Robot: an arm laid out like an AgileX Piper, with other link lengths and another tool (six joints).
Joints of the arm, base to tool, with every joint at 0 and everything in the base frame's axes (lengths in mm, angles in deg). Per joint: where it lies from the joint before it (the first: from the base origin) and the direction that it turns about. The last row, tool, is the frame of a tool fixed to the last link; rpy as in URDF.
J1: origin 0.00 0.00 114.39 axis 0 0 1
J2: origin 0.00 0.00 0.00 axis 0 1 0
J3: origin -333.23 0.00 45.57 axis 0 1 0
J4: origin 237.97 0.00 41.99 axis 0.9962 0 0.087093
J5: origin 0.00 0.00 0.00 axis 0 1 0
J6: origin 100.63 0.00 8.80 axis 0.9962 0 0.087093
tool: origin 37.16 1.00 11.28 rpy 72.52 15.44 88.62
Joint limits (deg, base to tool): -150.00..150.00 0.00..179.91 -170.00..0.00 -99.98..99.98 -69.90..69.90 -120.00..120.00
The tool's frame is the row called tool.
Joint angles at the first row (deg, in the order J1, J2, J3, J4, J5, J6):
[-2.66, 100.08, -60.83, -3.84, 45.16, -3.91]
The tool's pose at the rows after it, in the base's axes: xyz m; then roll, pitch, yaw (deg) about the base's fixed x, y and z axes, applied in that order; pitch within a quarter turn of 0, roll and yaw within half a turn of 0:
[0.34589, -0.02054, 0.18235, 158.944, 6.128, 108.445]
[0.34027, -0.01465, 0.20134, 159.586, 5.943, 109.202]
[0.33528, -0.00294, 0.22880, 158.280, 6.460, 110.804]
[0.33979, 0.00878, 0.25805, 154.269, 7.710, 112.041]
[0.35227, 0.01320, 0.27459, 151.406, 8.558, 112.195]
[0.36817, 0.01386, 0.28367, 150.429, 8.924, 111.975]
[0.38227, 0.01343, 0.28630, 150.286, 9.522, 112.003]
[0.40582, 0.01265, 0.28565, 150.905, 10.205, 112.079]
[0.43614, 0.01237, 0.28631, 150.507, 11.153, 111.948]
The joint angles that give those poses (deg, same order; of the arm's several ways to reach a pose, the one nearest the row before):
[-2.71, 99.93, -60.93, -3.49, 45.66, -3.91]
[-1.71, 97.75, -62.91, -3.37, 50.50, -3.91]
[0.30, 94.66, -65.53, -3.27, 54.81, -3.91]
[2.21, 92.57, -69.36, -3.02, 56.57, -3.91]
[2.80, 93.08, -73.41, -2.84, 57.16, -3.96]
[2.80, 95.17, -78.06, -2.85, 58.68, -3.96]
[2.80, 97.40, -81.59, -3.37, 59.66, -3.96]
[2.80, 101.62, -87.47, -4.22, 61.67, -3.92]
[2.80, 106.81, -95.34, -4.97, 63.68, -3.91]

